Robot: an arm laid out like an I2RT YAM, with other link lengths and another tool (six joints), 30 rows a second.
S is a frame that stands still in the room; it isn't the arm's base.
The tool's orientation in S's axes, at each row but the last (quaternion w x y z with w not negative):
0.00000 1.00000 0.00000 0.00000
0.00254 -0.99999 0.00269 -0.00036
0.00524 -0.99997 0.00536 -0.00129
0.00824 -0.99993 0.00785 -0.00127
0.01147 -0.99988 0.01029 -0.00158
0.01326 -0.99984 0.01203 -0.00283
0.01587 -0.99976 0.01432 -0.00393
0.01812 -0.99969 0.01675 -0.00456
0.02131 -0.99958 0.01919 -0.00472
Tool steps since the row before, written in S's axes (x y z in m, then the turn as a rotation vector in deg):
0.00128 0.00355 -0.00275 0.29 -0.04 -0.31
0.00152 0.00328 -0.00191 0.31 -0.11 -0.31
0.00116 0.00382 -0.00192 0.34 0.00 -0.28
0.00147 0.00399 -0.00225 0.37 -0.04 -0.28
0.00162 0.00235 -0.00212 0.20 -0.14 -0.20
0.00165 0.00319 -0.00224 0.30 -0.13 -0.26
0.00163 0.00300 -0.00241 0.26 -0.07 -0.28
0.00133 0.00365 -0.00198 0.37 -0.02 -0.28
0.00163 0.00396 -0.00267 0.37 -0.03 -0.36
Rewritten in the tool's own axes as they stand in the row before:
0.00128 -0.00355 0.00275 0.29 0.04 0.31
0.00150 -0.00328 0.00193 0.31 0.11 0.31
0.00111 -0.00381 0.00196 0.34 0.00 0.28
0.00140 -0.00397 0.00232 0.37 0.04 0.28
0.00157 -0.00233 0.00218 0.20 0.14 0.20
0.00156 -0.00317 0.00233 0.30 0.13 0.26
0.00153 -0.00297 0.00252 0.26 0.07 0.28
0.00119 -0.00362 0.00212 0.37 0.02 0.28
0.00145 -0.00390 0.00285 0.37 0.03 0.36

